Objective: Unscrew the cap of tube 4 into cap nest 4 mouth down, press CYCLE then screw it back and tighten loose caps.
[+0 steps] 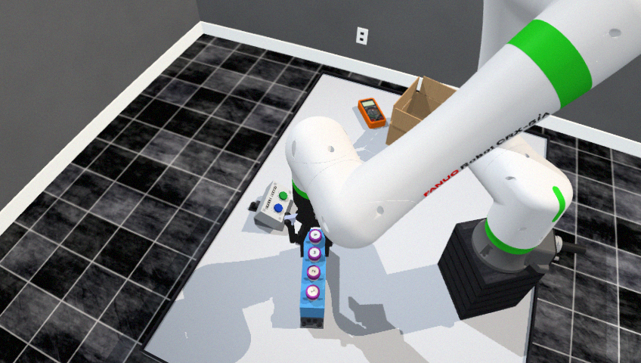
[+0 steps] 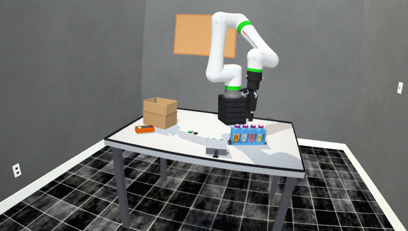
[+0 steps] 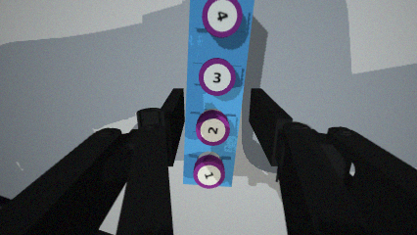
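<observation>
My gripper is now 20 cm to the left of the green ready key, 15 cm short of it and 12 cm above it. Round my hand: blue cycle key (15 cm to the right, 15 cm ahead, 12 cm below); table edge (29 cm ahead, 28 cm to the right, 18 cm below); grey key housing (18 cm to the right, 17 cm ahead, 13 cm below).
</observation>
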